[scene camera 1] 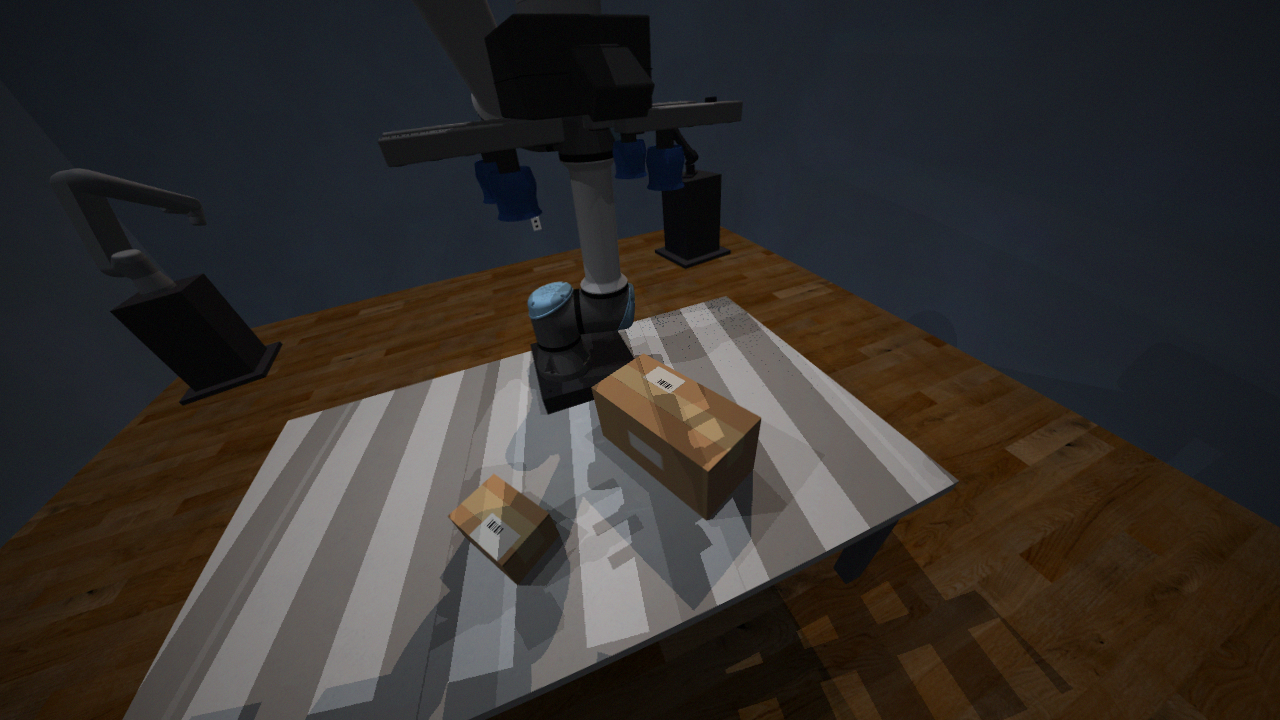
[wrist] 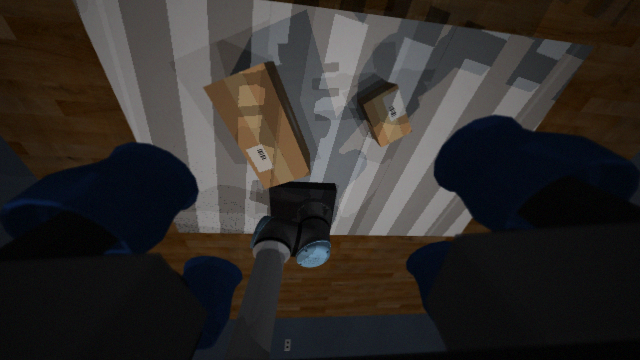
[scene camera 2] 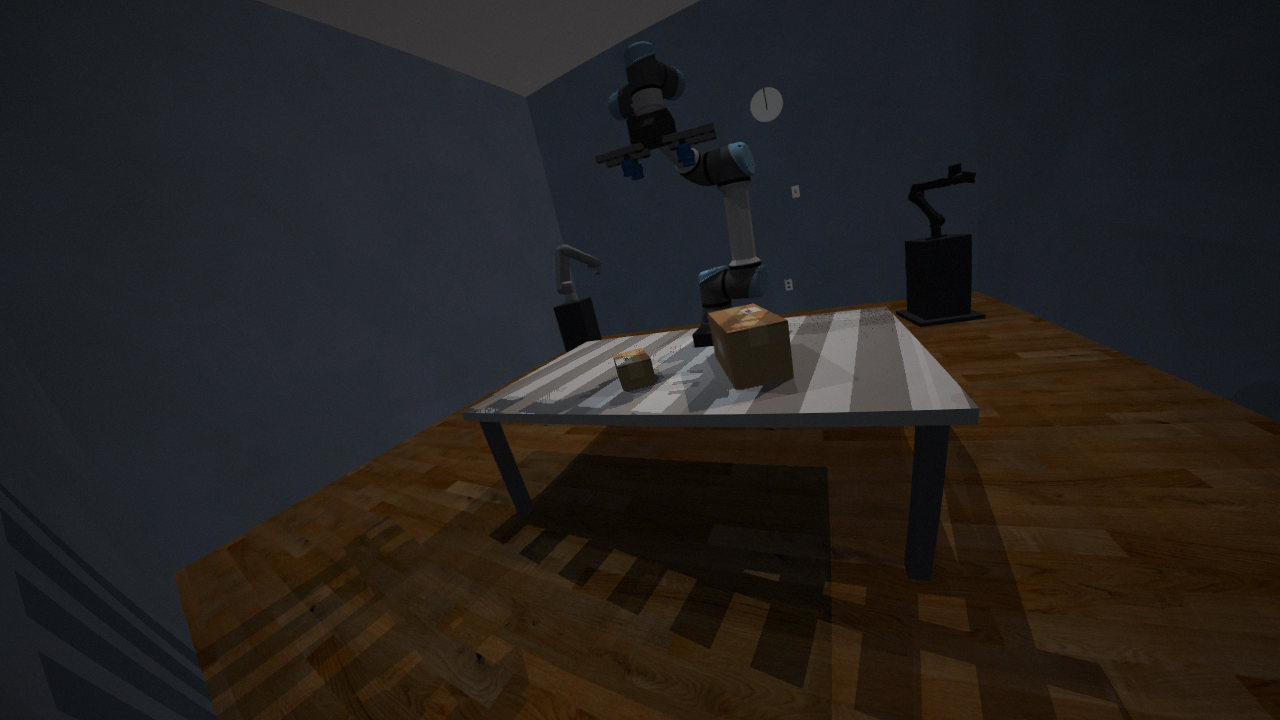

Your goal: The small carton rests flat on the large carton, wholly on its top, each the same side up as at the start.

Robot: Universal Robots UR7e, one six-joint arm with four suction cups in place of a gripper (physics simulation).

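Frame: origin at the arm's base, x ahead, y left, z up, level; centimetres.
Where they show: hand at its tool point: (scene camera 1: 583,191) (wrist: 319,228) (scene camera 2: 660,169); arm's base at its link origin: (scene camera 1: 565,364) (wrist: 314,212).
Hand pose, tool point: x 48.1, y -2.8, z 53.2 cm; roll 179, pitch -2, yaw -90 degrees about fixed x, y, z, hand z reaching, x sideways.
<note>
Each offset is from my tool point to the top centre of the thing.
The small carton @[dx -9.7, dy -23.7, dz -50.4 cm] (scene camera 1: 503,517) (scene camera 2: 634,369) (wrist: 387,116) is brown with a white barcode label on its top. It lies flat on the striped table, apart from the large carton. The large carton @[dx -9.4, dy +13.4, dz -42.8 cm] (scene camera 1: 677,436) (scene camera 2: 756,351) (wrist: 261,125) is a longer, taller brown box, flat on the table near the arm's base, with a barcode label on its top. My gripper (scene camera 1: 581,179) (scene camera 2: 659,161), a bar tool with four blue suction cups, hangs high above the table. It is open: its cups touch nothing and hold nothing. In the wrist view both cartons show beyond the cups.
The arm's black base (scene camera 1: 562,386) (wrist: 302,197) stands on the table (scene camera 1: 358,573) (scene camera 2: 832,417) close to one end of the large carton. Two black pedestals with other arms, a left one (scene camera 1: 192,331) (scene camera 2: 577,324) and a right one (scene camera 1: 691,214) (scene camera 2: 938,277), stand on the floor beyond the table.
</note>
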